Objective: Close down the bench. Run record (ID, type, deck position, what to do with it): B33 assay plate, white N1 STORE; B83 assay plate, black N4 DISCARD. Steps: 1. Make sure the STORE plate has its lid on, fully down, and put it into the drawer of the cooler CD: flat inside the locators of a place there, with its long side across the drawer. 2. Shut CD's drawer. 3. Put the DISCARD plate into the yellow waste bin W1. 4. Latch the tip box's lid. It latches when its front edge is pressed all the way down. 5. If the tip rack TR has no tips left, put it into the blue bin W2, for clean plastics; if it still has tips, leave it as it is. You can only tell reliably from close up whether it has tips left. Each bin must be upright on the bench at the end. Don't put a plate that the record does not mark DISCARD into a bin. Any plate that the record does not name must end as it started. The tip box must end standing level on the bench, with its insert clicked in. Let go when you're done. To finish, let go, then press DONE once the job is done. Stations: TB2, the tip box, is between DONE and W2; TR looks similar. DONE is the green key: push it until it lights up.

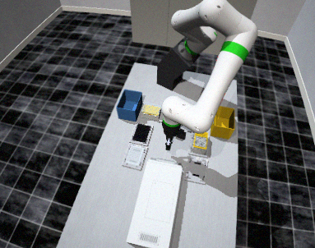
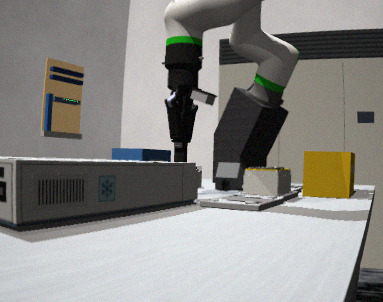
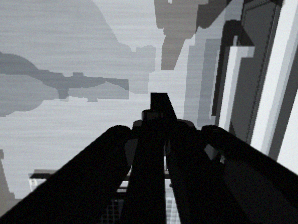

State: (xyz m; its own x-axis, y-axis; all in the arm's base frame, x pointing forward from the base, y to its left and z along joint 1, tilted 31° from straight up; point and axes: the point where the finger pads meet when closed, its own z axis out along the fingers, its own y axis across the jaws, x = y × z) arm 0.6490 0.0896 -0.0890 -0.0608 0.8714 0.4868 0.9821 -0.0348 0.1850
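The black assay plate is 10 cm behind my hand, 20 cm to the right of it and 8 cm below it. From my hand the other things lie so: clear plate lid (19 cm ahead, 1 cm to the left, 7 cm below); then yellow-topped tip holder (13 cm behind, 18 cm to the left, 4 cm below); then white plate (19 cm ahead, 1 cm to the left, 8 cm below).
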